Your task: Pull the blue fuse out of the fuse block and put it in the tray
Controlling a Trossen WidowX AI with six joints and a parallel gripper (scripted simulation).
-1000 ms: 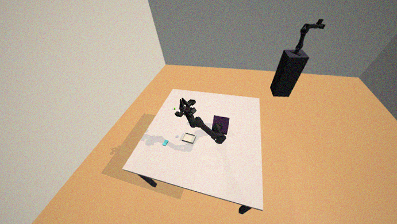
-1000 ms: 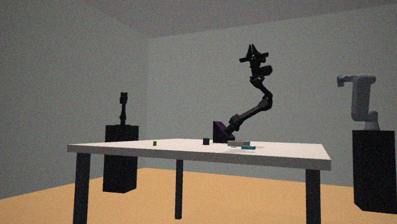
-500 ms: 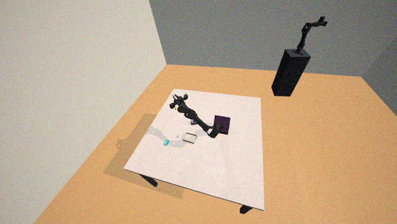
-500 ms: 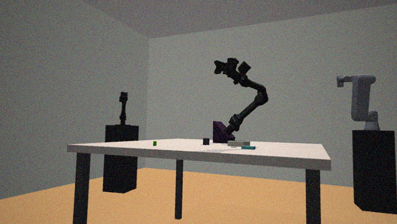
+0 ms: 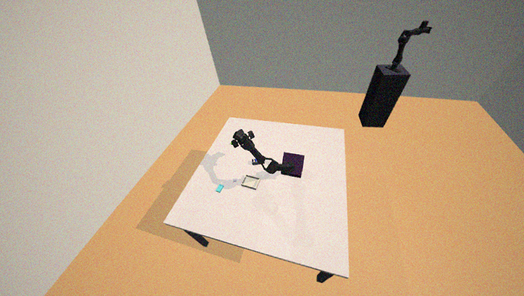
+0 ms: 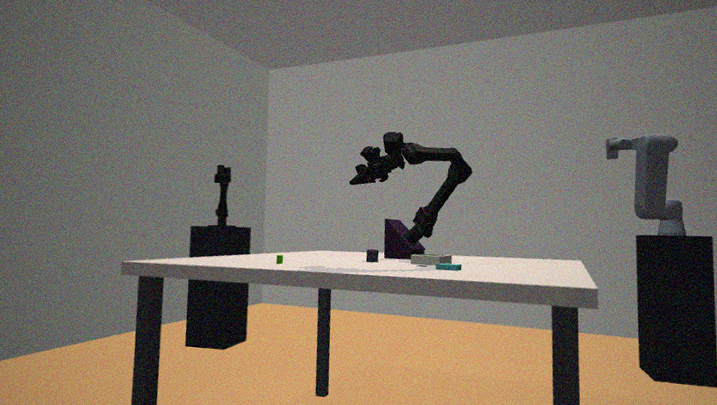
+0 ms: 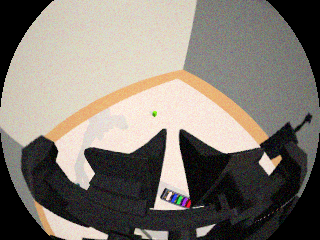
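The blue fuse lies 11 cm behind my gripper tip, 5 cm to the left of it and 24 cm below it. The rest, counted from my gripper tip: purple fuse 15 cm behind, 4 cm to the left, 24 cm below; green fuse 13 cm behind, 5 cm to the left, 24 cm below; red fuse 17 cm behind, 4 cm to the left, 24 cm below.
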